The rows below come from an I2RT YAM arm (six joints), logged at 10 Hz.
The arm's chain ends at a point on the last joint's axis. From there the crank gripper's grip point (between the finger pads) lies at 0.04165 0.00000 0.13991 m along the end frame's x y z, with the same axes.
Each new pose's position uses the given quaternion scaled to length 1; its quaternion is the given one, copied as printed.
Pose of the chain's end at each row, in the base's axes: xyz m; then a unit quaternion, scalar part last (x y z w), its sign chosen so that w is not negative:
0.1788 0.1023 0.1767 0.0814 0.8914 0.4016 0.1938
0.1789 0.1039 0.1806 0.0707 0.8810 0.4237 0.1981
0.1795 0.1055 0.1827 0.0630 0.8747 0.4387 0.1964
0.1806 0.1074 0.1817 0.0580 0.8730 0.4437 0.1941
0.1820 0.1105 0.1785 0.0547 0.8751 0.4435 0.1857
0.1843 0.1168 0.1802 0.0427 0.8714 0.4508 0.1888
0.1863 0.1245 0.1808 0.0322 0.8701 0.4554 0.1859
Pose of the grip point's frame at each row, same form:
0.1983 0.2106 0.0808 0.0814 0.8914 0.4016 0.1938
0.1982 0.2166 0.0899 0.0707 0.8810 0.4237 0.1981
0.1972 0.2212 0.0954 0.0630 0.8747 0.4387 0.1964
0.1970 0.2240 0.0954 0.0580 0.8730 0.4437 0.1941
0.1957 0.2271 0.0918 0.0547 0.8751 0.4435 0.1857
0.1972 0.2347 0.0950 0.0427 0.8714 0.4508 0.1888
0.1970 0.2431 0.0963 0.0322 0.8701 0.4554 0.1859

